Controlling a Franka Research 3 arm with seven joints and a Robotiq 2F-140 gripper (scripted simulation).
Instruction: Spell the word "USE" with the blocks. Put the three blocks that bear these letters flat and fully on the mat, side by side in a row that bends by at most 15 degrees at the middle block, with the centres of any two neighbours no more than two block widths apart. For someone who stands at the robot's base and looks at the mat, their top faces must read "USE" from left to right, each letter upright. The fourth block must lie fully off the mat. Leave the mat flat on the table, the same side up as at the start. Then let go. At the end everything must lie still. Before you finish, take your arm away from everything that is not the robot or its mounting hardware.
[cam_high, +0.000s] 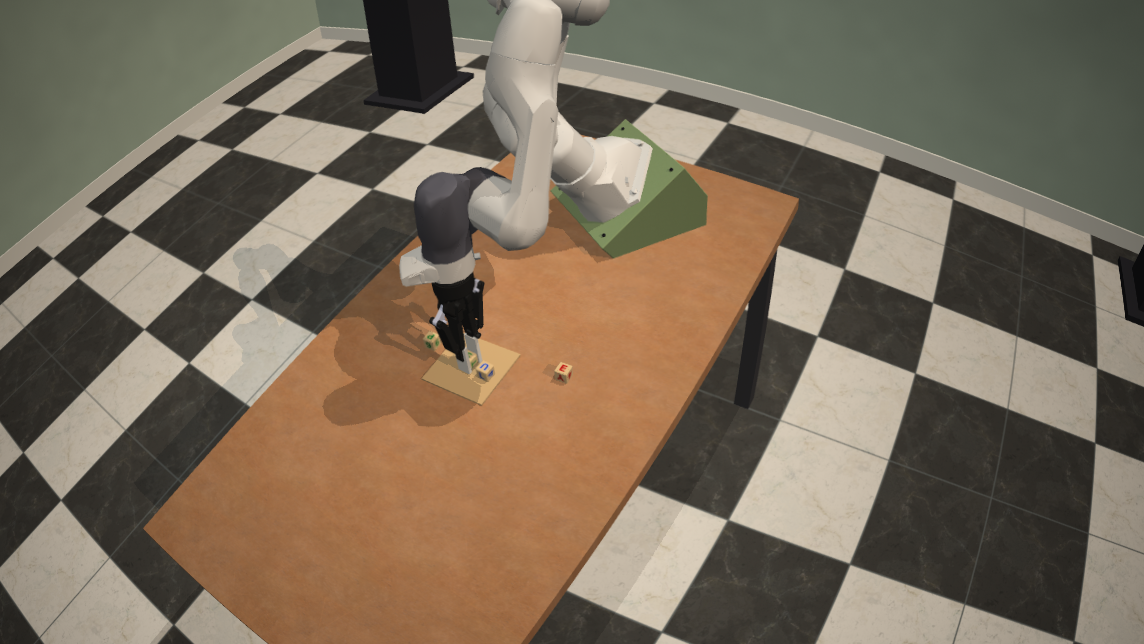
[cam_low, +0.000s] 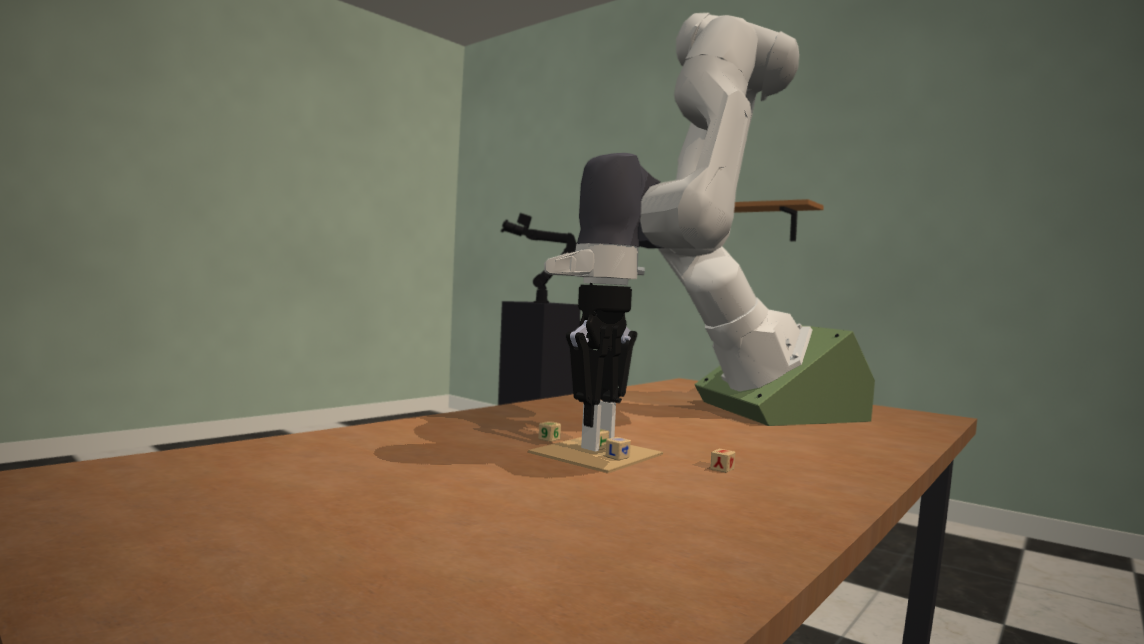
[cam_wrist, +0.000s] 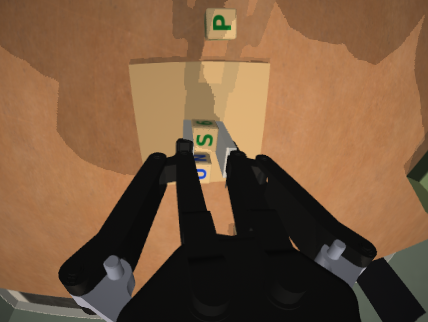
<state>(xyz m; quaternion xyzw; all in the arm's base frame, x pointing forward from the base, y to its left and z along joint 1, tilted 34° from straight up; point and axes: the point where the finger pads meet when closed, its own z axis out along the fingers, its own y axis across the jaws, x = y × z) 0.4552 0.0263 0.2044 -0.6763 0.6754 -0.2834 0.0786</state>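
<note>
Now: hand 20 mm above the S block. Round my hand: U block: 10 mm ahead, 40 mm to the left, 30 mm below; then mat: 40 mm below; then green P block: 20 mm behind, 100 mm to the right, 30 mm below.
</note>
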